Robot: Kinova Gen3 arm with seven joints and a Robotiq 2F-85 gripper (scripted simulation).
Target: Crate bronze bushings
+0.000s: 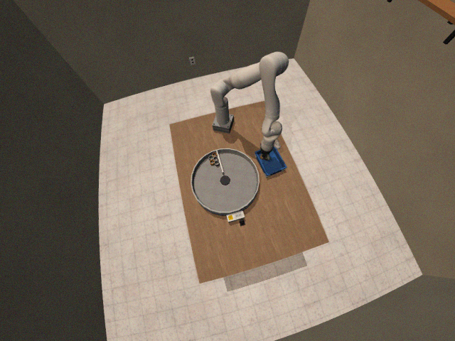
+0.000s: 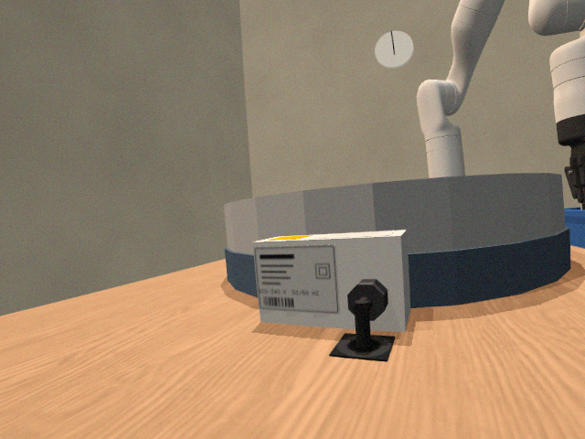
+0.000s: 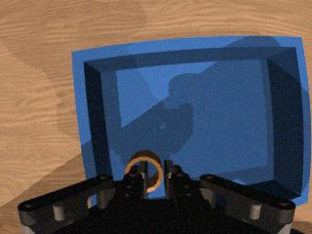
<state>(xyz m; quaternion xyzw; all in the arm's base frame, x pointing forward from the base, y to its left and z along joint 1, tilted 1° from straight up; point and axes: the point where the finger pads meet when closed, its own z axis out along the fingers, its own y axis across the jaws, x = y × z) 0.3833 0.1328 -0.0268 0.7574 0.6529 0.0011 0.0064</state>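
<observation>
The blue crate is 40 mm ahead of my hand, 30 mm to the left of it and 10 mm below it. From my hand the other things lie so: turning table (70 mm ahead, 310 mm to the right, 10 mm above).
</observation>
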